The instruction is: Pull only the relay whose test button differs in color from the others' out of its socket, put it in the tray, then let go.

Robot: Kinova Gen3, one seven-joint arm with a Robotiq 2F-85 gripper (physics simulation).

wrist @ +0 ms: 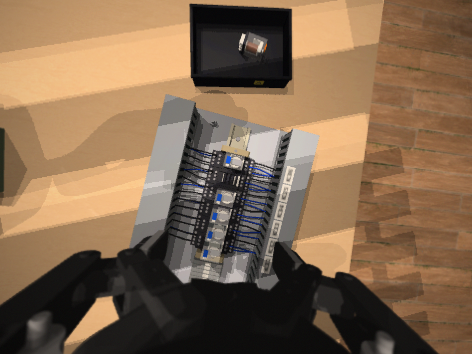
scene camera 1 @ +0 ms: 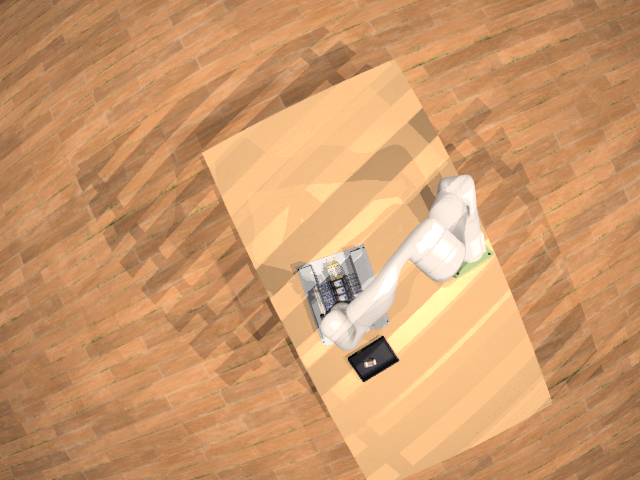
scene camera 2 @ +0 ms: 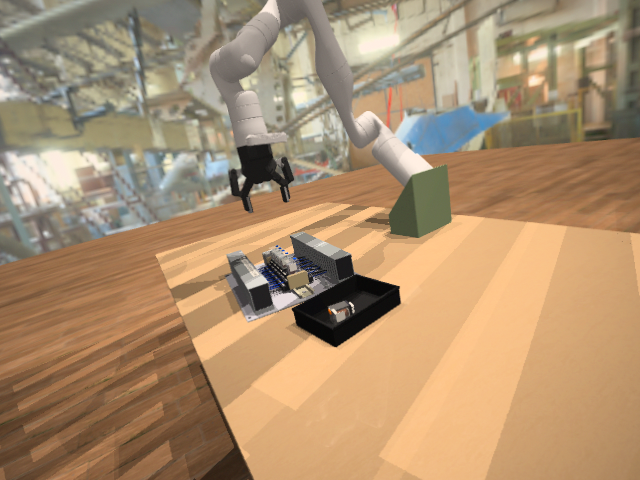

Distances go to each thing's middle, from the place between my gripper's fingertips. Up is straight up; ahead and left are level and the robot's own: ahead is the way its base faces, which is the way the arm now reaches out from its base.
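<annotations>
Taking the grey panel (scene camera 2: 281, 300) as my reference, I find my hand 180 mm above it.
</annotations>
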